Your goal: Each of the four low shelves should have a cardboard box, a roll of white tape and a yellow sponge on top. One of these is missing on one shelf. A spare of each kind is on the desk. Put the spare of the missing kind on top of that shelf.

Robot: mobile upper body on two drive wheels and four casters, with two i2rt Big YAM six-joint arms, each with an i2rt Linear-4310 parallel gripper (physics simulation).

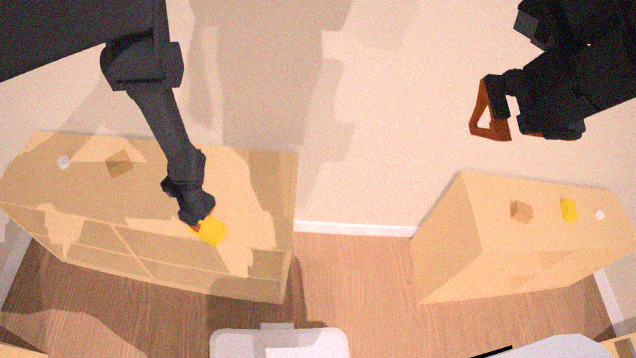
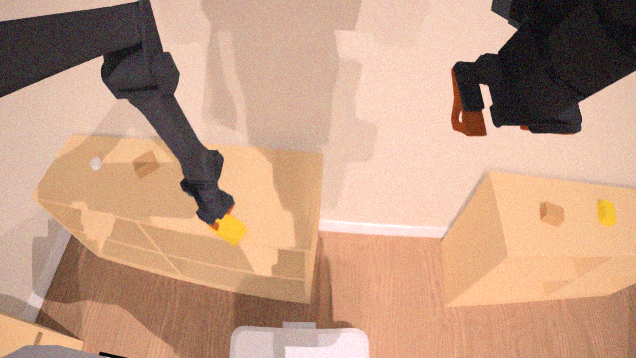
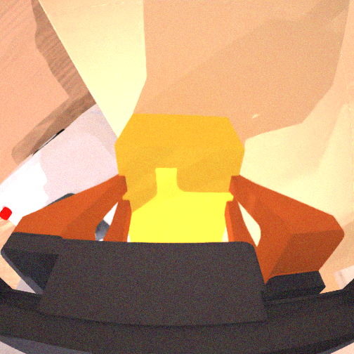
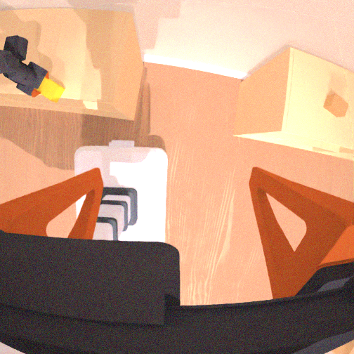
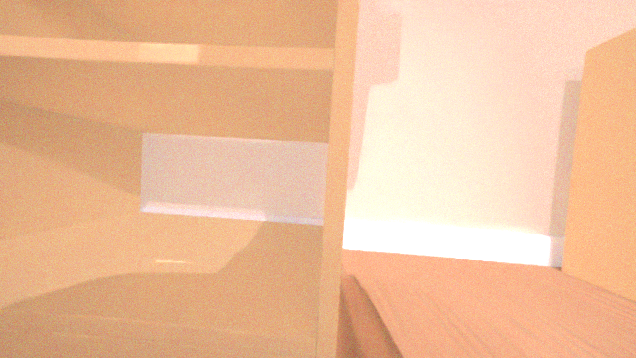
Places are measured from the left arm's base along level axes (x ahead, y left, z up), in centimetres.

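Pixels of known places: left gripper, between the fingertips: point(image 1: 201, 224) point(image 2: 221, 223); right gripper, between the fingertips: point(image 1: 498, 129) point(image 2: 488, 124).
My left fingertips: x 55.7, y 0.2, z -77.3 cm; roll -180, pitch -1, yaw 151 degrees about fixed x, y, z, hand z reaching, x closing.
Ahead of a thing's pixels: the offset from my left fingertips to its middle. Level surfaces: height alone.
My left gripper point(image 1: 204, 221) point(image 2: 223, 218) point(image 3: 177, 176) point(image 4: 43, 85) is shut on a yellow sponge @(dx -1.0, dy -1.7, dz -0.5 cm) point(image 1: 214, 232) point(image 2: 232, 231) point(image 3: 180, 150) point(image 4: 53, 90). It holds it over the front part of the left low shelf @(dz -2.7 cm) point(image 1: 250, 200) point(image 2: 280, 200); I cannot tell if the sponge touches the top. A white tape roll @(dx +24.3, dy +62.5, dz -1.5 cm) point(image 1: 63, 162) point(image 2: 96, 163) and a cardboard box @(dx +22.7, dy +35.3, dz -0.2 cm) point(image 1: 119, 164) point(image 2: 146, 164) stand on that shelf, left of the sponge. My right gripper point(image 1: 517, 137) point(image 2: 504, 131) point(image 4: 175, 175) is open and empty, high and away from the shelves.
The right low shelf point(image 1: 500, 240) point(image 2: 525, 242) point(image 5: 605, 165) carries a box @(dx +1.7, dy -119.1, dz -0.2 cm) point(image 1: 521, 211) point(image 2: 552, 214) point(image 4: 336, 104), a yellow sponge @(dx +1.2, dy -155.0, dz -0.5 cm) point(image 1: 568, 210) point(image 2: 606, 212) and white tape @(dx -2.5, dy -183.7, dz -1.5 cm) point(image 1: 600, 214). My white base point(image 1: 305, 345) point(image 2: 325, 345) point(image 4: 145, 170) is in front of the left shelf. Wood floor separates the shelves.
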